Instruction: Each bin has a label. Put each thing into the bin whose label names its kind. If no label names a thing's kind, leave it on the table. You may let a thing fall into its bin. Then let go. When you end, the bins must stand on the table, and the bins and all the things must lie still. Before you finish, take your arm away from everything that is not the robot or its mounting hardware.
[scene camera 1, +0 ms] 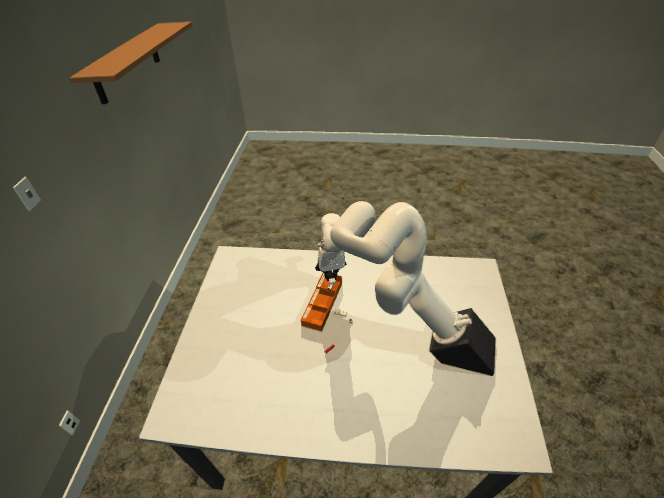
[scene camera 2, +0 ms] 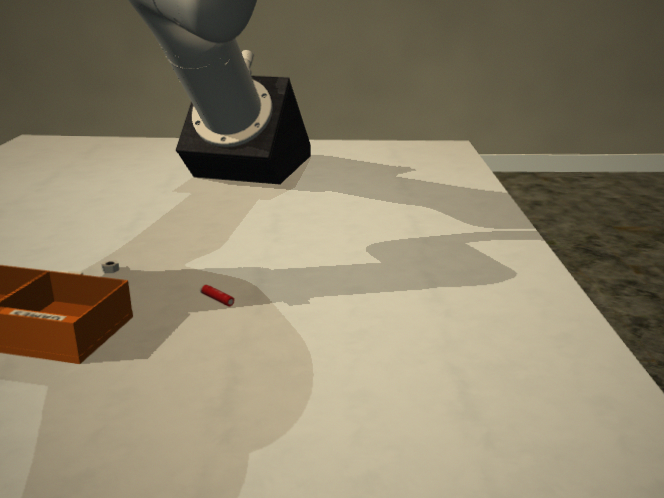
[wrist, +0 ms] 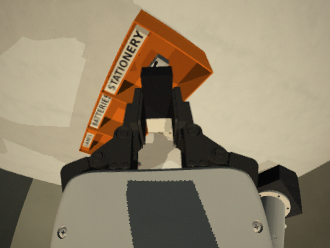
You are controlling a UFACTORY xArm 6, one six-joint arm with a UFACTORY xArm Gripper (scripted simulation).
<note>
I see my gripper [wrist: 158, 100] and an orange bin [scene camera 2: 105, 308].
The orange bin is seen too in scene camera 1 [scene camera 1: 319, 307] and in the wrist view [wrist: 123, 77].
</note>
